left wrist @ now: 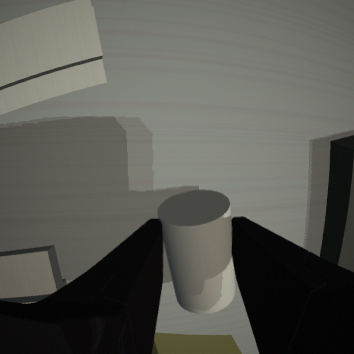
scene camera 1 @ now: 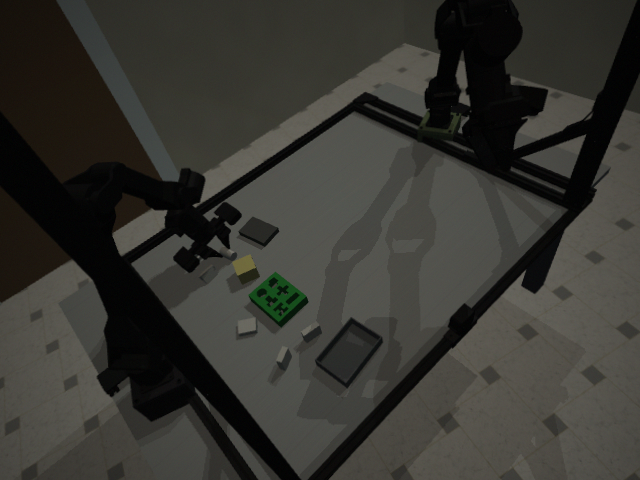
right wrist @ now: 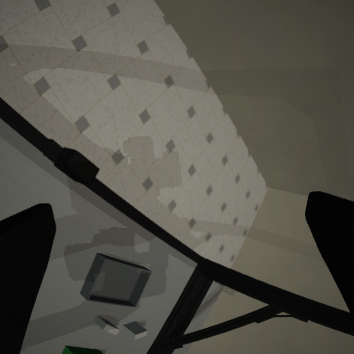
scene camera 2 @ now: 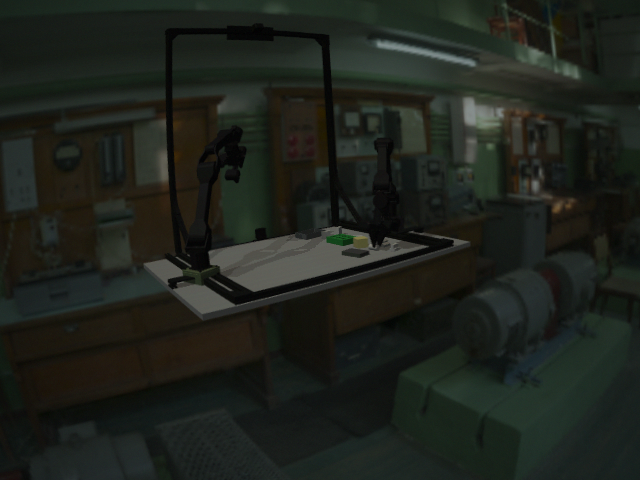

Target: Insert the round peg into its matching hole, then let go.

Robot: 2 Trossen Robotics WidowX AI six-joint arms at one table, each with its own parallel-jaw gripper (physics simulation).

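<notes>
The round peg [scene camera 1: 227, 253] [left wrist: 205, 265], a pale grey cylinder, stands between the fingers of my left gripper [scene camera 1: 223, 251] [scene camera 2: 376, 242] [left wrist: 196, 229]. Both fingers touch its sides near its upper end, so the gripper is shut on it. In scene camera 1 the peg looks tilted. The green board [scene camera 1: 266, 311] [scene camera 2: 339, 239] [right wrist: 82, 350] lies on the table beyond the yellow block; its round hole [scene camera 1: 262, 292] is near its left corner. My right gripper [right wrist: 182, 211] is open and empty, high up at the far end of the table.
A yellow block [scene camera 1: 245, 269] [scene camera 2: 360, 241] [left wrist: 197, 345] stands between the peg and the board. A dark flat block [scene camera 1: 258, 230] [scene camera 2: 355, 252] [left wrist: 344, 200] lies nearby. Several pale pieces [scene camera 1: 247, 326] [left wrist: 50, 50] [right wrist: 107, 324] lie around the board. A dark tray [scene camera 1: 330, 373] stands beyond them.
</notes>
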